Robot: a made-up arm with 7 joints.
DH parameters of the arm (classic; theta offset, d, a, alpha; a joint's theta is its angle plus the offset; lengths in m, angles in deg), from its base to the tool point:
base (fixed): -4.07 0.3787 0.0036 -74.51
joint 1: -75.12 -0.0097 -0.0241 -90
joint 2: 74 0.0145 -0.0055 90
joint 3: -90 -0.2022 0.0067 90
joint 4: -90 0.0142 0.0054 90
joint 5: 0 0.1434 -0.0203 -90
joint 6: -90 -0.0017 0.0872 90
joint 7: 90 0.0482 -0.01 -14.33
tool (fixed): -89.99 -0.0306 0 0
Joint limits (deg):
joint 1: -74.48..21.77
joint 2: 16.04..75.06
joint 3: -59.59..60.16
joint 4: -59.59..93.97
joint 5: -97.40..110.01
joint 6: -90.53..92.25
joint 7: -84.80..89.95
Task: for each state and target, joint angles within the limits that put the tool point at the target. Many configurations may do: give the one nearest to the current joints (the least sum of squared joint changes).
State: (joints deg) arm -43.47 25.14 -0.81 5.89 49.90 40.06 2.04
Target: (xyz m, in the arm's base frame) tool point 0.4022 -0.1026 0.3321
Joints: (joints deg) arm -73.74 16.04 -28.06 29.84 48.85 26.50 4.88
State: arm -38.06 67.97 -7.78 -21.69 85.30 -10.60 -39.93
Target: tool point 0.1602 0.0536 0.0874
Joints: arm -10.95 49.07 -31.26 -1.17 89.85 -17.01 -38.44
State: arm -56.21 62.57 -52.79 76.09 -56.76 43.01 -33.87
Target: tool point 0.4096 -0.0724 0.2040
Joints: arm -74.48 16.04 -59.59 63.88 -56.58 23.91 -22.92
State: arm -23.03 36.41 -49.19 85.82 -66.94 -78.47 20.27
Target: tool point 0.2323 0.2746 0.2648
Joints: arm -34.71 54.52 -44.60 86.43 -71.00 -83.29 20.78
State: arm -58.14 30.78 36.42 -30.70 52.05 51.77 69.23
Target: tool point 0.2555 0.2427 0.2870
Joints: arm -45.16 28.12 44.30 9.16 46.56 54.31 67.13
